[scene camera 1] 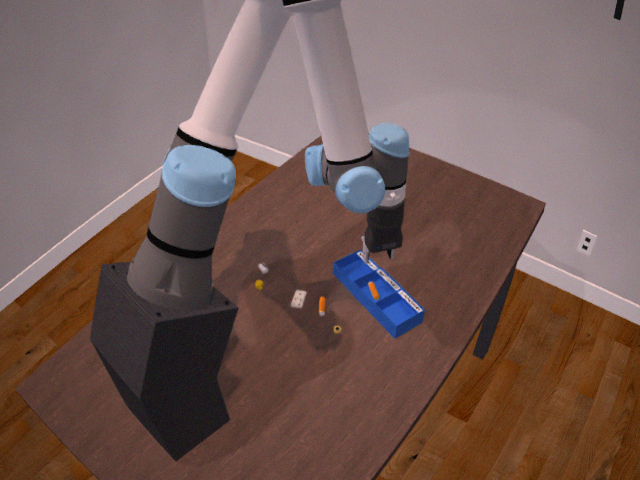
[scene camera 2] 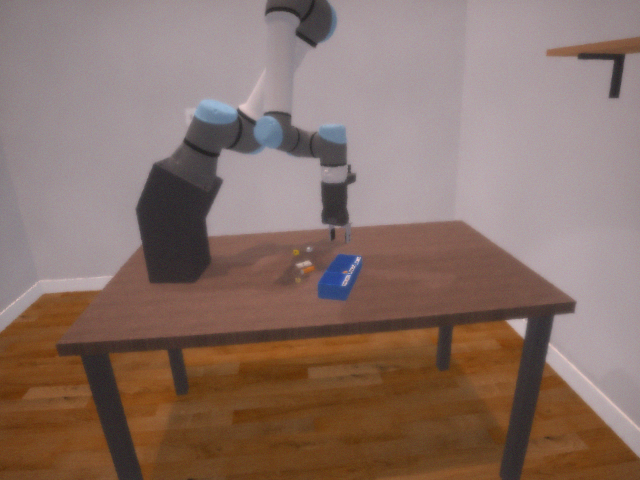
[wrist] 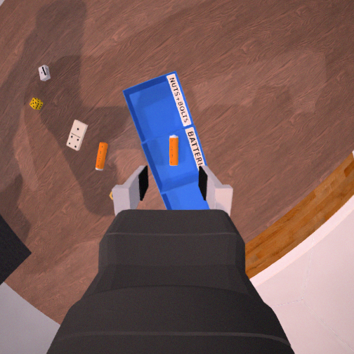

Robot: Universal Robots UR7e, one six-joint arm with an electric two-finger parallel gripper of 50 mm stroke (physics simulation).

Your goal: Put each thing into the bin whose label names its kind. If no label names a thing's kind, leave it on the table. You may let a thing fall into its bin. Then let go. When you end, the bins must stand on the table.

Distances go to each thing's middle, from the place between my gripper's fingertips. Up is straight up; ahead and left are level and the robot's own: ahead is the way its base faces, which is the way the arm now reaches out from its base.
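The blue three-part bin tray (scene camera 1: 396,310) is 11 cm below my hand.
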